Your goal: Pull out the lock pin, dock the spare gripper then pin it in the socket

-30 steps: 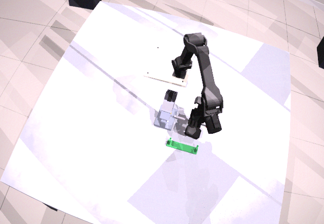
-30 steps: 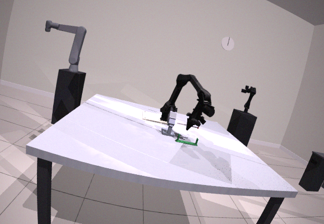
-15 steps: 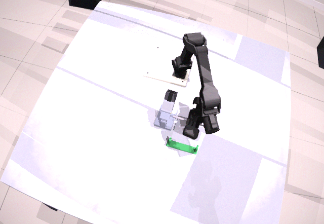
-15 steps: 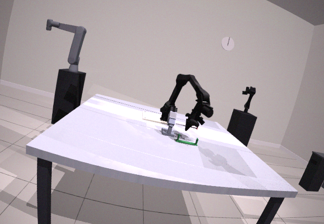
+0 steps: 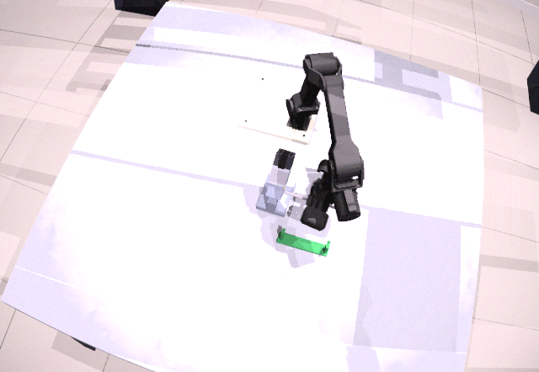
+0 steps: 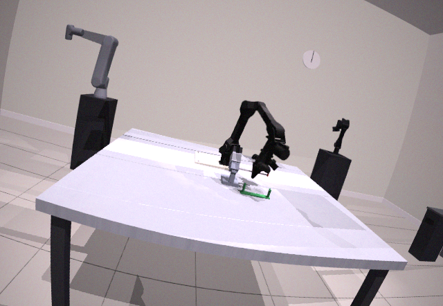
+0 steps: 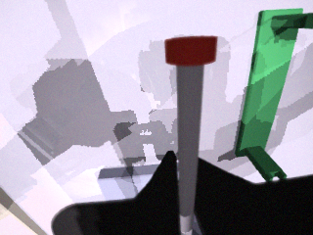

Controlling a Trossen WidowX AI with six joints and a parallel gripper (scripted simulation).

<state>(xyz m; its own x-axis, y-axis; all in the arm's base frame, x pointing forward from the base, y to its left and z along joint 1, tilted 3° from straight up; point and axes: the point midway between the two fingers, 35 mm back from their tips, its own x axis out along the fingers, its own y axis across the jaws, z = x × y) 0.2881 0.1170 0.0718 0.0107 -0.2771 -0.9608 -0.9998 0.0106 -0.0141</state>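
Right now my gripper tip is 10 cm to the left of the grey mount and 1 cm past it. Round my gripper tip: spare gripper 10 cm to the right, 7 cm above, 3 cm behind; then green cradle 9 cm ahead, 3 cm below, 2 cm to the left.
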